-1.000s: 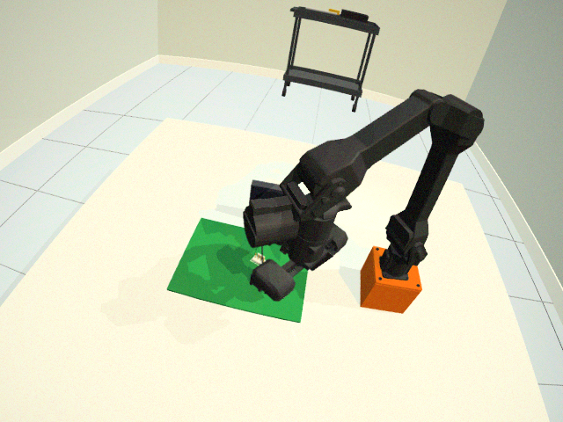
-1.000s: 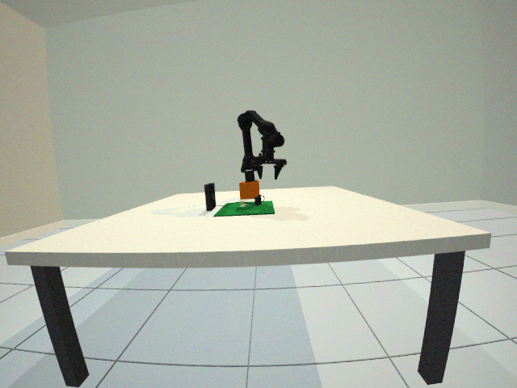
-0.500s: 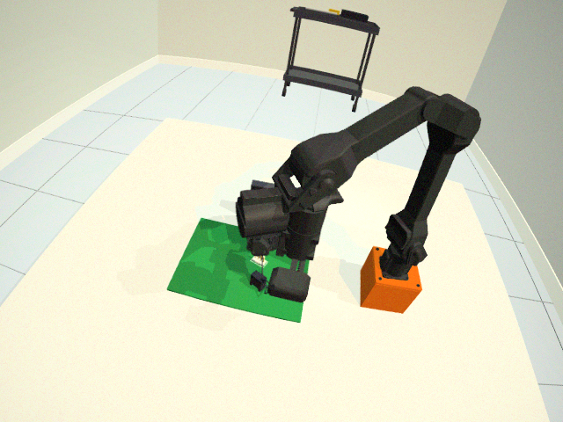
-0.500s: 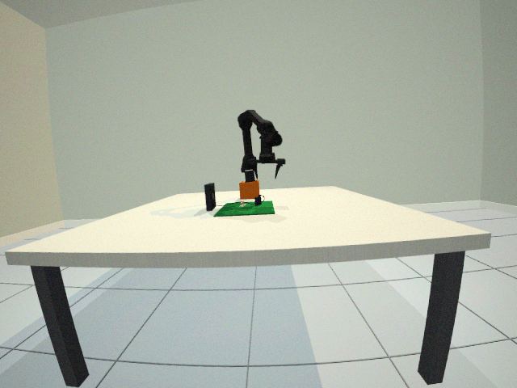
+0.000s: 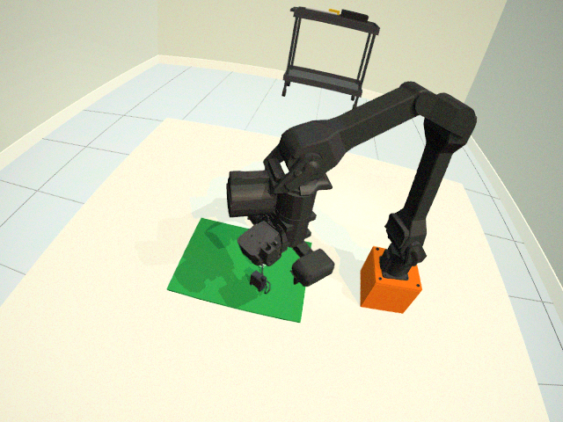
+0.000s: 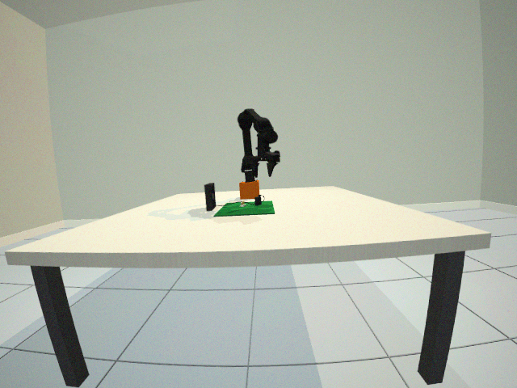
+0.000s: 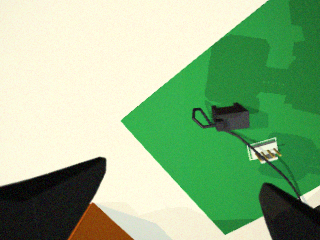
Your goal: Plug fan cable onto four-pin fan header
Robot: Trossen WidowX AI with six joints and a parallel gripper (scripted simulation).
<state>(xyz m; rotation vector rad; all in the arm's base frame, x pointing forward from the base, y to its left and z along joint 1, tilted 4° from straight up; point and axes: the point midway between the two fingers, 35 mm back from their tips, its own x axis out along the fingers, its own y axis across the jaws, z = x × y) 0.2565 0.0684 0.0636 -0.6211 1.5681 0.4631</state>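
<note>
Right now my gripper tip is 40 mm short of the dark plug, 30 mm to the left of it and 110 mm above it. Round my gripper tip: green board 80 mm ahead, 90 mm to the right, 150 mm below; white four-pin fan header 50 mm ahead, 110 mm to the right, 130 mm below; fan 40 mm ahead, 250 mm to the right, 70 mm below.
</note>
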